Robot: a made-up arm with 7 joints. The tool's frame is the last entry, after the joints.
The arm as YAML. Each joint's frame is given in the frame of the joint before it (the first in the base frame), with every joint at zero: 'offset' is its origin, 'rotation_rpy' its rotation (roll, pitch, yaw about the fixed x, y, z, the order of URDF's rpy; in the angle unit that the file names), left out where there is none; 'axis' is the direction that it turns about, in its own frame. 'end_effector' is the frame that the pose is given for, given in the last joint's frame.
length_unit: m
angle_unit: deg
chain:
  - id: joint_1
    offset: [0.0, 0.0, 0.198]
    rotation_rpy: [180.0, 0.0, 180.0]
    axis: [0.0, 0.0, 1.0]
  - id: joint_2
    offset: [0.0, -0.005, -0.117]
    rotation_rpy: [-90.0, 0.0, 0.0]
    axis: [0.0, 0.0, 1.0]
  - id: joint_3
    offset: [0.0, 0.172, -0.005]
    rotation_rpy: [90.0, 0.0, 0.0]
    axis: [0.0, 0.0, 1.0]
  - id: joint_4
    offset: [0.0, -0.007, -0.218]
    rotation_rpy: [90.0, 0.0, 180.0]
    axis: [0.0, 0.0, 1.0]
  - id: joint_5
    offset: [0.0, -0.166, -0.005]
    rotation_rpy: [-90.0, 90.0, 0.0]
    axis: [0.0, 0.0, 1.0]
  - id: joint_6
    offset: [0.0, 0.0, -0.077]
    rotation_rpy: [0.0, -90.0, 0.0]
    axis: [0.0, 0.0, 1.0]
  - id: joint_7
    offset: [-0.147, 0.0, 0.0]
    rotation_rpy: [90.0, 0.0, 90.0]
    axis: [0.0, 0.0, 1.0]
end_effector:
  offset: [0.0, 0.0, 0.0]
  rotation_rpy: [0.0, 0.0, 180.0]
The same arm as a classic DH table. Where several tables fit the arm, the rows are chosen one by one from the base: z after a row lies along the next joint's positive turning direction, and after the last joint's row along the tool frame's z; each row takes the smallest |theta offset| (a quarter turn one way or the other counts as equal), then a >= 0, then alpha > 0; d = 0 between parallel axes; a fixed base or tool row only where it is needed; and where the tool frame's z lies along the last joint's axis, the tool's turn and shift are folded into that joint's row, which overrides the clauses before.
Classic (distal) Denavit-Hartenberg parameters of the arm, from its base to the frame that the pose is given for. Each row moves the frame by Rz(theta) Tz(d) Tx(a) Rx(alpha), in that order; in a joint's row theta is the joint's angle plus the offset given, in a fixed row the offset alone. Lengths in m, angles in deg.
base (fixed): theta0 0.00; d 0.0000; a 0.0000; alpha 180.00
joint_1: theta0 0.00; d -0.3150; a 0.0000; alpha 90.00
joint_2: theta0 0.00; d -0.0100; a 0.0000; alpha -90.00
joint_3: theta0 0.00; d -0.3900; a 0.0000; alpha 90.00
joint_4: theta0 0.00; d -0.0120; a 0.0000; alpha -90.00
joint_5: theta0 0.00; d -0.2430; a 0.0000; alpha 90.00
joint_6: theta0 0.00; d 0.0000; a 0.0000; alpha -90.00
joint_7: theta0 0.00; d -0.1470; a 0.0000; alpha 0.00

